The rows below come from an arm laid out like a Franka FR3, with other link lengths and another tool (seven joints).
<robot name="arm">
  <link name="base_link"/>
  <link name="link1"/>
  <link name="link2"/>
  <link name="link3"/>
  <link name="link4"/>
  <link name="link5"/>
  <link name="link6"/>
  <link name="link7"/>
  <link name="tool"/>
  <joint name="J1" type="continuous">
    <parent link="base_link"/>
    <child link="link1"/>
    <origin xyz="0 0 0.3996" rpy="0 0 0"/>
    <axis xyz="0 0 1"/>
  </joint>
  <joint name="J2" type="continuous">
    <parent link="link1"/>
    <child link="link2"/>
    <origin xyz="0 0 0" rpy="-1.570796 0 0"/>
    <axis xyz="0 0 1"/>
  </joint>
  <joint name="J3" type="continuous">
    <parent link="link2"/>
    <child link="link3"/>
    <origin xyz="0 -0.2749 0" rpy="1.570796 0 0"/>
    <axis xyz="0 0 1"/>
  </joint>
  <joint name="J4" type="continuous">
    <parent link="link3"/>
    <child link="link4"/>
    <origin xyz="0.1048 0 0" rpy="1.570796 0 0"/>
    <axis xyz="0 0 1"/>
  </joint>
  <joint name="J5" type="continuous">
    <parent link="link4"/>
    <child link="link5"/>
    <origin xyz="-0.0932 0.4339 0" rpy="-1.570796 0 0"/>
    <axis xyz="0 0 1"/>
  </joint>
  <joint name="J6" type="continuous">
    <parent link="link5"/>
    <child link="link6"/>
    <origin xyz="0 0 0" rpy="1.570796 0 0"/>
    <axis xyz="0 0 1"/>
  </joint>
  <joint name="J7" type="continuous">
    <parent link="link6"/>
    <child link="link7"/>
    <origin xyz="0.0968 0 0" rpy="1.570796 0 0"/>
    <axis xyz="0 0 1"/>
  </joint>
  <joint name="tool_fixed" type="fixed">
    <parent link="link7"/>
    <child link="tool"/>
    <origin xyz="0.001 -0.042 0.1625" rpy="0 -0.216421 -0.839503"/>
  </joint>
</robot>
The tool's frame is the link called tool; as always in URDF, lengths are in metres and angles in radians. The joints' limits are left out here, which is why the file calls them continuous.
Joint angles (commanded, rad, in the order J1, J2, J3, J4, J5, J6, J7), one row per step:
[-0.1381, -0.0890, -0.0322, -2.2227, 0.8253, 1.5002, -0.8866]
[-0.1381, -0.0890, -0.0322, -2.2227, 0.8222, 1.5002, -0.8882]
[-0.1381, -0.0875, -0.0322, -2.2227, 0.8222, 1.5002, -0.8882]
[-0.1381, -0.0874, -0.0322, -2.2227, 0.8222, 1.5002, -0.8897]
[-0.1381, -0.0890, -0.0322, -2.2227, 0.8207, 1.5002, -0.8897]
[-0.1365, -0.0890, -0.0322, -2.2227, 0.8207, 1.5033, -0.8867]
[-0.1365, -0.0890, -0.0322, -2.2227, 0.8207, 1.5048, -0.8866]
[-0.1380, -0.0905, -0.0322, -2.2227, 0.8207, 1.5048, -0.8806]
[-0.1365, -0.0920, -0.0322, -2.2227, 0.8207, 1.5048, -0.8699]
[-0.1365, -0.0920, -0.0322, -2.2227, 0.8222, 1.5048, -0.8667]
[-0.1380, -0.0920, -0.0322, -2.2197, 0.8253, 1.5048, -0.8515]
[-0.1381, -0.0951, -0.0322, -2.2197, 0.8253, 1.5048, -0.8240]
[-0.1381, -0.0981, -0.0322, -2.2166, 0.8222, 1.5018, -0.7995]
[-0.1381, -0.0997, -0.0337, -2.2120, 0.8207, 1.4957, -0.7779]
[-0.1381, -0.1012, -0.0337, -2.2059, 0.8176, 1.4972, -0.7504]
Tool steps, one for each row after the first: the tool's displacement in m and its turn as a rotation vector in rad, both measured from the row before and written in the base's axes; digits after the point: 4 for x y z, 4 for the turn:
[-0.0003, -0.0003, -0.0004, -0.0021, -0.0008, 0.0025]
[0.0000, 0.0000, -0.0007, 0.0002, 0.0015, 0.0000]
[-0.0001, 0.0000, -0.0001, 0.0005, -0.0011, 0.0008]
[-0.0002, -0.0001, 0.0006, -0.0015, -0.0014, 0.0008]
[0.0005, 0.0007, -0.0002, -0.0024, 0.0005, -0.0019]
[0.0002, -0.0001, -0.0001, -0.0008, -0.0008, -0.0010]
[0.0003, -0.0007, 0.0008, -0.0019, 0.0033, -0.0047]
[0.0003, 0.0009, 0.0008, -0.0033, 0.0070, -0.0043]
[0.0003, 0.0002, 0.0002, 0.0003, 0.0023, -0.0025]
[0.0017, -0.0004, 0.0017, -0.0023, 0.0087, -0.0113]
[0.0010, 0.0004, 0.0016, -0.0082, 0.0188, -0.0149]
[0.0009, 0.0002, 0.0026, -0.0090, 0.0157, -0.0097]
[0.0010, -0.0003, 0.0029, -0.0053, 0.0149, -0.0086]
[0.0025, -0.0002, 0.0029, -0.0123, 0.0138, -0.0143]

